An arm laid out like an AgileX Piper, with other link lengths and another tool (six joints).
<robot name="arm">
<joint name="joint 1" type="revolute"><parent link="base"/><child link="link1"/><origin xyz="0 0 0.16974"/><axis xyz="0 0 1"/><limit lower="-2.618" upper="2.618"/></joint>
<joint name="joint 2" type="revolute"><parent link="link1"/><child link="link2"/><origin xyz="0 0 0" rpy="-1.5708 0 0"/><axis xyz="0 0 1"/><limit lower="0" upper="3.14"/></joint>
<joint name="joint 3" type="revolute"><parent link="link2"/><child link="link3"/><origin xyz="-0.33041 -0.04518 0"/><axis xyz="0 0 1"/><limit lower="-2.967" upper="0"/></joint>
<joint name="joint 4" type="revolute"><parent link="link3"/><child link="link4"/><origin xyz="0.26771 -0.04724 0" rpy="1.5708 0 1.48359"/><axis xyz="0 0 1"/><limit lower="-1.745" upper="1.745"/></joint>
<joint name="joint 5" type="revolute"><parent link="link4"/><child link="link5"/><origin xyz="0 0 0" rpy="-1.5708 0 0"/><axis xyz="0 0 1"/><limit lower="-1.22" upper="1.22"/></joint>
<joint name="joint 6" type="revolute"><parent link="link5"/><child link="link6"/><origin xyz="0 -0.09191 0" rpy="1.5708 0 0"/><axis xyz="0 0 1"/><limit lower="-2.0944" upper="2.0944"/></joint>
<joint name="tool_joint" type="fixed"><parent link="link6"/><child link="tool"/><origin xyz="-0.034 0.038 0.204" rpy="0 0.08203 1.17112"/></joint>
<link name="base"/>
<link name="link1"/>
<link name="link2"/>
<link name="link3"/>
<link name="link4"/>
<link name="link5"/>
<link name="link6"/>
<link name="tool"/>
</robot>
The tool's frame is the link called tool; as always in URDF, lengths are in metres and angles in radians.
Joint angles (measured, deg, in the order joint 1, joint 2, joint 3, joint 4, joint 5, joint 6), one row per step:
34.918 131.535 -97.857 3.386 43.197 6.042
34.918 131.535 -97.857 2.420 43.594 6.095
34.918 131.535 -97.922 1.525 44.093 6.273
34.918 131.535 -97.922 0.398 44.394 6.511
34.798 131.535 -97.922 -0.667 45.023 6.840
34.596 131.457 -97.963 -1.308 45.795 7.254
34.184 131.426 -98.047 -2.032 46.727 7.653
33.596 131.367 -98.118 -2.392 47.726 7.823
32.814 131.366 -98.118 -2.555 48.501 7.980
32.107 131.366 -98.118 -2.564 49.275 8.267
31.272 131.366 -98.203 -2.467 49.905 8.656
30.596 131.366 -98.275 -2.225 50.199 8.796
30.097 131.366 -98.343 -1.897 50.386 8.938
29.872 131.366 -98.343 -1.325 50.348 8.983
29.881 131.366 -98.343 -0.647 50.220 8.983
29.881 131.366 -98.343 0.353 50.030 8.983
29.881 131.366 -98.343 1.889 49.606 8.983
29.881 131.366 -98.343 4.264 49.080 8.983
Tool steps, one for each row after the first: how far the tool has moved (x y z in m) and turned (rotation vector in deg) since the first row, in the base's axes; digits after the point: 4 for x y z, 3 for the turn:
-0.0001 -0.0036 -0.0015 -0.902 -0.144 0.431
-0.0003 -0.0071 -0.0027 -1.745 -0.198 0.706
0.0005 -0.0111 -0.0039 -2.672 -0.472 1.020
0.0008 -0.0168 -0.0058 -3.721 -0.430 1.099
0.0009 -0.0223 -0.0065 -4.462 -0.139 0.806
0.0020 -0.0302 -0.0077 -5.366 0.245 0.345
0.0031 -0.0389 -0.0087 -6.087 0.829 -0.246
0.0053 -0.0483 -0.0102 -6.605 1.450 -1.105
0.0067 -0.0567 -0.0115 -6.975 2.170 -2.083
0.0097 -0.0652 -0.0120 -7.108 2.779 -3.337
0.0125 -0.0710 -0.0120 -7.004 3.147 -4.252
0.0145 -0.0746 -0.0118 -6.779 3.462 -5.027
0.0151 -0.0747 -0.0115 -6.308 3.737 -5.536
0.0145 -0.0721 -0.0109 -5.724 3.969 -5.813
0.0138 -0.0685 -0.0101 -4.863 4.311 -6.238
0.0133 -0.0626 -0.0085 -3.472 4.722 -6.900
0.0123 -0.0539 -0.0060 -1.396 5.462 -7.935

